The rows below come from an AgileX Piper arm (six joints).
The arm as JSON. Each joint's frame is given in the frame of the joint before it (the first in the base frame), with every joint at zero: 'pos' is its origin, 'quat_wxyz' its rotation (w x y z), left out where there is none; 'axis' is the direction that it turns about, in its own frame. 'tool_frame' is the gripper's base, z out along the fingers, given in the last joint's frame.
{
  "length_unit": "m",
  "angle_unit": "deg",
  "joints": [
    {
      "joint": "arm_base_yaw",
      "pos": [
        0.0,
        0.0,
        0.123
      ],
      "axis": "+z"
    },
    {
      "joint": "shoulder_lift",
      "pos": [
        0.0,
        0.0,
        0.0
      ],
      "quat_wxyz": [
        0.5,
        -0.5,
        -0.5,
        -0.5
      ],
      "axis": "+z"
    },
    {
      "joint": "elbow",
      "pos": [
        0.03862,
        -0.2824,
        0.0
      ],
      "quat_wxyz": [
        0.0,
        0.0,
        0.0,
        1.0
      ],
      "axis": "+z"
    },
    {
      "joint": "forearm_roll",
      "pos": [
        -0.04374,
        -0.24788,
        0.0
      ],
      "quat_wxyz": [
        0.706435,
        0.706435,
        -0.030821,
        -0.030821
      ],
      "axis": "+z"
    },
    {
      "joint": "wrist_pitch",
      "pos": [
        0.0,
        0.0,
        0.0
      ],
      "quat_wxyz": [
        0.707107,
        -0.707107,
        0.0,
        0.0
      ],
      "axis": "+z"
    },
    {
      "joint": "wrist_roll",
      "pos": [
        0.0,
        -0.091,
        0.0
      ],
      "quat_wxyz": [
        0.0,
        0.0,
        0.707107,
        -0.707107
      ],
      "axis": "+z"
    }
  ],
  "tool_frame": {
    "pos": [
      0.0,
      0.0,
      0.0
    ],
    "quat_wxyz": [
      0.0,
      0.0,
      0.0,
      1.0
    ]
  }
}
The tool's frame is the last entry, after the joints.
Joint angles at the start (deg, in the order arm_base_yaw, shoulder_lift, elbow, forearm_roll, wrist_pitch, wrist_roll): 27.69, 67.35, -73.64, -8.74, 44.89, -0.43
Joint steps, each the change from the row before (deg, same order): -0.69, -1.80, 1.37, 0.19, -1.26, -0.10; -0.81, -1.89, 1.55, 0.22, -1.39, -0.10; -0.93, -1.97, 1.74, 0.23, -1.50, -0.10; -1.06, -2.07, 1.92, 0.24, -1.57, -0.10; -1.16, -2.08, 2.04, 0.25, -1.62, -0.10; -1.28, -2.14, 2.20, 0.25, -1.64, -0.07; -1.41, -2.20, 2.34, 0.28, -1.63, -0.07; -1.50, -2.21, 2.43, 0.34, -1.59, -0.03; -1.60, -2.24, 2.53, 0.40, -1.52, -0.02; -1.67, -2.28, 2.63, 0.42, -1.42, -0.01; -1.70, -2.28, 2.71, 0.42, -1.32, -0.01; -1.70, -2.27, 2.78, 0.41, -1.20, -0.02; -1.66, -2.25, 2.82, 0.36, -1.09, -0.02
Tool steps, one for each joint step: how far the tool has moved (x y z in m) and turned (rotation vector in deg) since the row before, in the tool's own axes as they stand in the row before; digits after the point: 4 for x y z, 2 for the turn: 0.0033, -0.0028, -0.0071, 0.50, -1.58, 0.45; 0.0039, -0.0031, -0.0071, 0.59, -1.60, 0.51; 0.0045, -0.0033, -0.0069, 0.70, -1.59, 0.54; 0.0052, -0.0035, -0.0069, 0.81, -1.56, 0.58; 0.0058, -0.0035, -0.0066, 0.91, -1.49, 0.60; 0.0065, -0.0036, -0.0064, 1.03, -1.40, 0.65; 0.0073, -0.0037, -0.0063, 1.14, -1.30, 0.69; 0.0078, -0.0036, -0.0061, 1.20, -1.17, 0.78; 0.0085, -0.0036, -0.0059, 1.28, -1.03, 0.84; 0.0093, -0.0035, -0.0057, 1.34, -0.87, 0.87; 0.0100, -0.0032, -0.0054, 1.38, -0.70, 0.85; 0.0106, -0.0030, -0.0050, 1.40, -0.51, 0.82; 0.0112, -0.0027, -0.0046, 1.39, -0.35, 0.75
